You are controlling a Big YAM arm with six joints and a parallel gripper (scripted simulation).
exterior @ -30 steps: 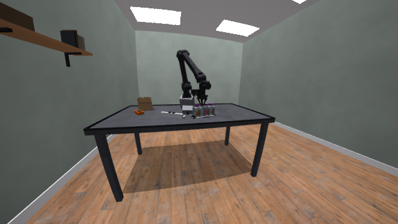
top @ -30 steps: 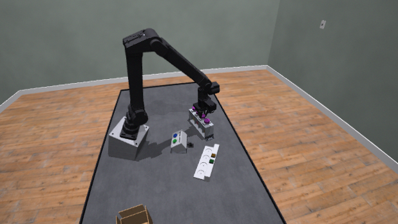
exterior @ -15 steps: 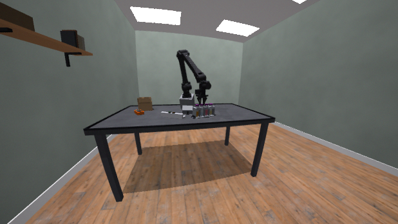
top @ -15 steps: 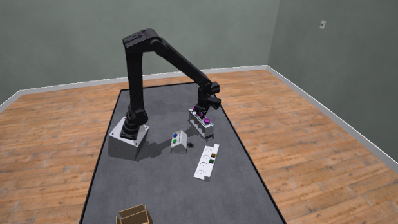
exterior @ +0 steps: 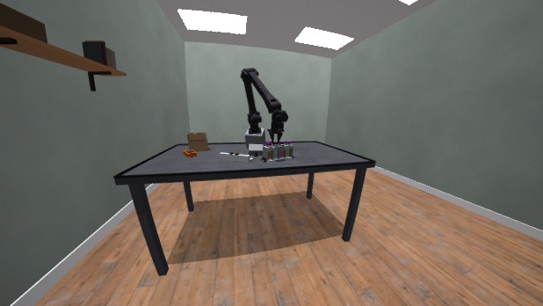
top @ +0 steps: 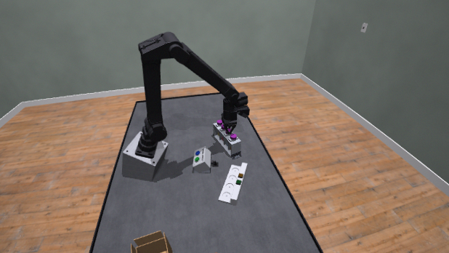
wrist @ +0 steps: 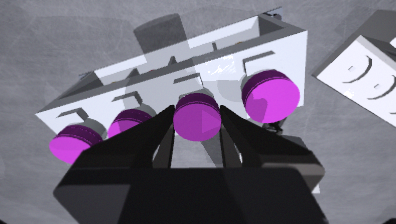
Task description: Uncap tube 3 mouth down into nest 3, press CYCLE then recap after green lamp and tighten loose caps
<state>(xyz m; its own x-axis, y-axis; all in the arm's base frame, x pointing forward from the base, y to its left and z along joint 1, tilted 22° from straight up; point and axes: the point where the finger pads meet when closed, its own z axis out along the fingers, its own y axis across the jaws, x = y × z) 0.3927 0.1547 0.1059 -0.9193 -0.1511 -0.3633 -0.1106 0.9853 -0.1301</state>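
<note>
Right now my hand is right at the cap. Also, from my hand: blue key: 17 cm behind, 11 cm to the right, 5 cm below; key housing: 16 cm behind, 13 cm to the right, 6 cm below; green key: 18 cm behind, 15 cm to the right, 5 cm below.
</note>
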